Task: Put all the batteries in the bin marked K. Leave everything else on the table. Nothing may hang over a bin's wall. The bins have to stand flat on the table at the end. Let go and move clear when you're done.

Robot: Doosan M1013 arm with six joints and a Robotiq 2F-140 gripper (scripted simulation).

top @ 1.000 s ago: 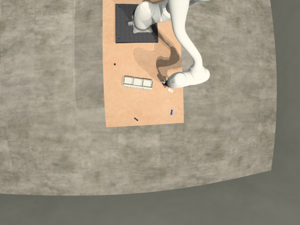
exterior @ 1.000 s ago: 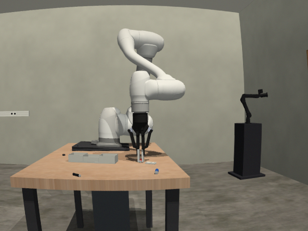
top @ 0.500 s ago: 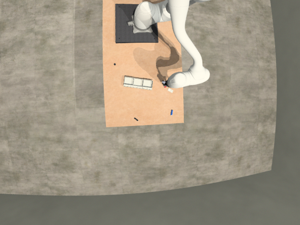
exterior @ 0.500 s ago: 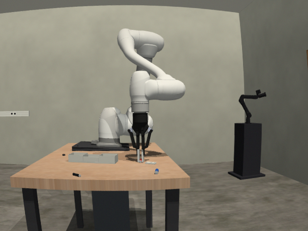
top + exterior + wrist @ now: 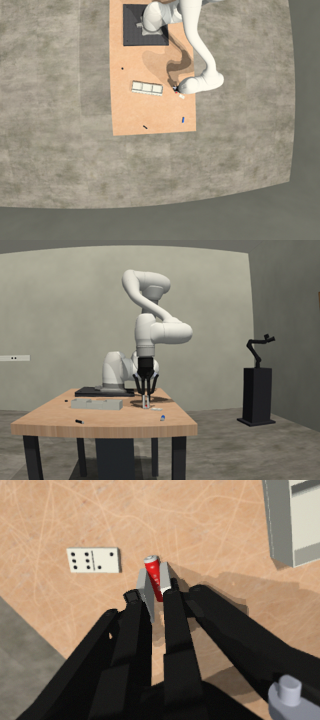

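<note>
My gripper is now 5 cm short of the small white flat piece, 4 cm to the right of it and 3 cm above it. Round my hand: grey bin row: 25 cm to the right, 4 cm behind, 2 cm below; then red battery: 3 cm below; then blue battery: 26 cm ahead, 4 cm to the left, 3 cm below.
</note>
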